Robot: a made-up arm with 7 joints.
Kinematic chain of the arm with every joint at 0, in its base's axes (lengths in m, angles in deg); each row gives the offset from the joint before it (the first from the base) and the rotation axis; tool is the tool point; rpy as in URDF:
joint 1: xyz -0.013 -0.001 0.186 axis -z
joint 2: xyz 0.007 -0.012 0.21 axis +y
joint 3: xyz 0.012 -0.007 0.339 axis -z
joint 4: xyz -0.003 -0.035 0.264 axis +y
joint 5: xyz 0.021 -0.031 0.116 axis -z
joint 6: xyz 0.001 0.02 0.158 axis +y
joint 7: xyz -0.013 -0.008 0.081 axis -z
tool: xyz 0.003 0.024 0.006 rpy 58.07 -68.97 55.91
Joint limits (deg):
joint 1: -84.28..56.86
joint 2: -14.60..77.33
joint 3: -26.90..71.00
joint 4: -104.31..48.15
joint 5: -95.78..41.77
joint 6: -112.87..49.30
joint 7: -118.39..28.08
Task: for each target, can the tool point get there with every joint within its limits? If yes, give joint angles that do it. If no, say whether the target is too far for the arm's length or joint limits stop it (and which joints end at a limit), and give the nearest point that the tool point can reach.
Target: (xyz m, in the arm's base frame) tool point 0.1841 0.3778 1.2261
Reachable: yes | joints -64.52 39.67 14.50 -39.68 -1.04 29.60 -90.14
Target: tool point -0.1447 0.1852 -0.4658
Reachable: no: joint limits stop it (at a limit: joint 1, joint 2, joint 4, joint 6, joint 7) | nearest point 0.0267 0.8108 0.2471 | short by 0.964 m
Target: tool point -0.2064 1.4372 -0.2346
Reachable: no: too far | nearest point 0.0140 0.8704 0.2738 | short by 0.793 m
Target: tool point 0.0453 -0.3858 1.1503
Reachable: yes | joints -68.16 -7.45 -14.87 -52.11 -48.03 -19.61 -105.31
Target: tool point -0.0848 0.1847 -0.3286
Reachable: no: joint limits stop it (at a limit: joint 1, joint 2, joint 4, joint 6, joint 7) | nearest point 0.0407 0.8097 0.2450 | short by 0.858 m
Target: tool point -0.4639 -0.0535 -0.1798
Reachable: no: joint limits stop it (at a limit: joint 2, joint 4) | nearest point -0.4107 -0.0473 0.7702 | short by 0.951 m
